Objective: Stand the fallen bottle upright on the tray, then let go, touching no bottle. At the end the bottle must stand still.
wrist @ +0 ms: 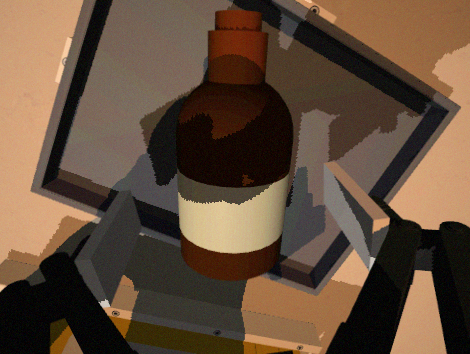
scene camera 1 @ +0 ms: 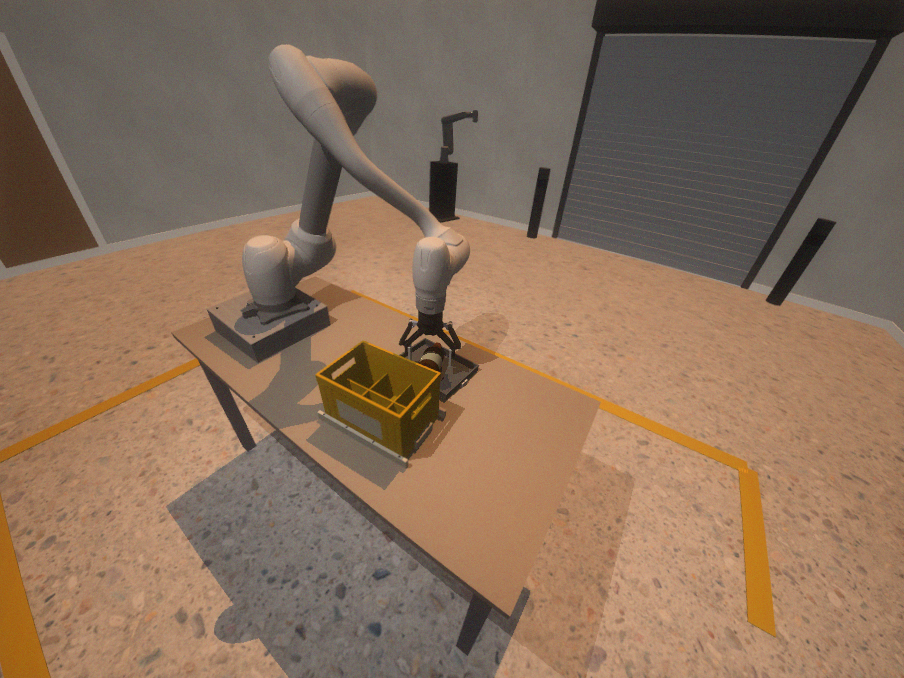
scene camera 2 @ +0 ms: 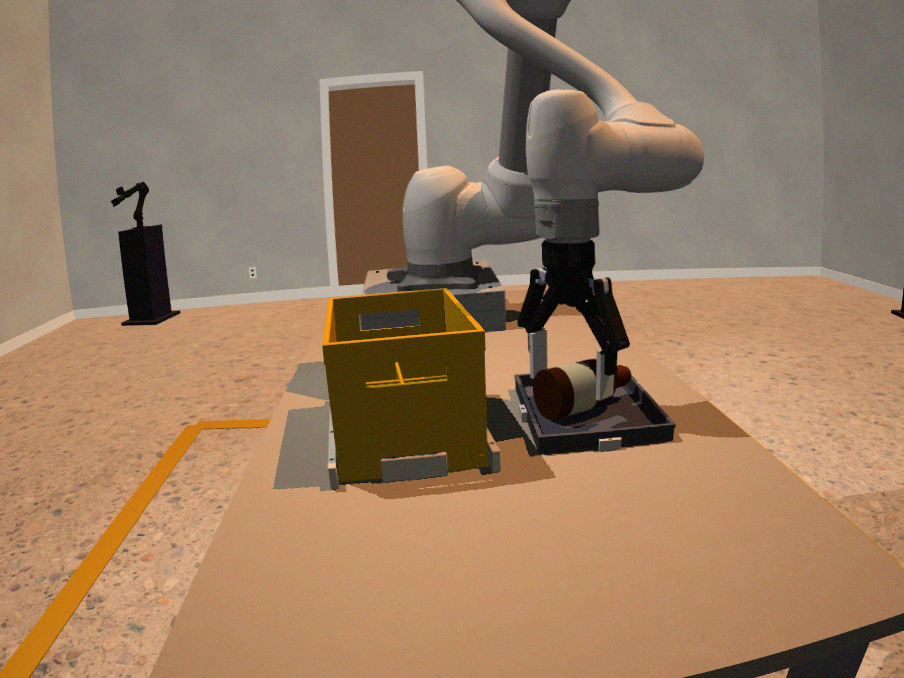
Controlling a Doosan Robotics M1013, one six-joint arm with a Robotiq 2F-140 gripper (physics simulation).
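Places are measured from the arm's base along level axes (x left, y back, z up), in millimetres.
Where they show: gripper, between the fingertips: [wrist: 229,196] [scene camera 1: 429,362] [scene camera 2: 570,386]; arm's base, origin of its link: [scene camera 1: 278,306] [scene camera 2: 441,280].
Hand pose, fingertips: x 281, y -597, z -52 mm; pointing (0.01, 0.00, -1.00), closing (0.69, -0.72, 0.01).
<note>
Each offset is from my fingertips to the top centre of the thing. Level surfaces: height alone.
The brown bottle {dx +29, dy +17, dz +33 mm} [scene camera 1: 432,356] [scene camera 2: 580,390] [wrist: 232,215] with a cream label lies on its side in the dark tray {dx +28, dy +7, dz -20 mm} [scene camera 1: 464,378] [scene camera 2: 569,442] [wrist: 125,60]. Its neck points away from the yellow crate. In the wrist view its base end covers part of the tray rim; whether it touches the rim cannot be told. My gripper [scene camera 1: 429,361] [scene camera 2: 571,385] [wrist: 229,196] is open and points down over the bottle. Its two pads stand on either side of the body around the label, with gaps visible in the wrist view. Nothing is held.
A yellow crate {dx -237, dy -65, dz +129 mm} [scene camera 1: 359,417] [scene camera 2: 408,415] with inner dividers stands close beside the tray, on the side of the bottle's base. Pale rails run along the crate's foot. Both stand on the brown table {dz -46 mm} [scene camera 1: 503,474] [scene camera 2: 584,554]. The robot's base block [scene camera 1: 292,335] is at the far end.
</note>
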